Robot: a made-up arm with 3 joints. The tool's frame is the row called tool.
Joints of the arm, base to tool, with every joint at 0 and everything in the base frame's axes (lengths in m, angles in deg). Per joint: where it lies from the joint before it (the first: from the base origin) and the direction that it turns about. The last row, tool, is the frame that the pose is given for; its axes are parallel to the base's.
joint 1: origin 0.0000 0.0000 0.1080 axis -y
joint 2: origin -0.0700 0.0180 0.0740 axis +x
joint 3: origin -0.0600 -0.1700 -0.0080 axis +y
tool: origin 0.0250 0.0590 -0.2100
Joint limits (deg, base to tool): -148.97..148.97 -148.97..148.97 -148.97..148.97
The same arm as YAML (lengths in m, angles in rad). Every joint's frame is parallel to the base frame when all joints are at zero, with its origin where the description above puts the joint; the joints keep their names.
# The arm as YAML. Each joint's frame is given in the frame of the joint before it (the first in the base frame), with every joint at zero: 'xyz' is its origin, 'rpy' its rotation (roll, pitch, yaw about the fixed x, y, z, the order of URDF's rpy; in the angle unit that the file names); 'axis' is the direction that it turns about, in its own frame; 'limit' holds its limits. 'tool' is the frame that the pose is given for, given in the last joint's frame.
units:
  length: m
  angle: rad
joints:
  - name: joint 1
    type: revolute
    origin:
      xyz: [0.0, 0.0, 0.108]
      rpy: [0.0, 0.0, 0.0]
    axis: [0.0, -1.0, 0.0]
    limit:
      lower: -2.6
      upper: 2.6
  - name: joint 2
    type: revolute
    origin:
      xyz: [-0.07, 0.018, 0.074]
      rpy: [0.0, 0.0, 0.0]
    axis: [1.0, 0.0, 0.0]
    limit:
      lower: -2.6
      upper: 2.6
  - name: joint 3
    type: revolute
    origin:
      xyz: [-0.06, -0.17, -0.008]
      rpy: [0.0, 0.0, 0.0]
    axis: [0.0, 1.0, 0.0]
    limit:
      lower: -2.6
      upper: 2.6
tool:
  origin:
    xyz: [0.025, 0.059, -0.21]
    rpy: [0.0, 0.0, 0.0]

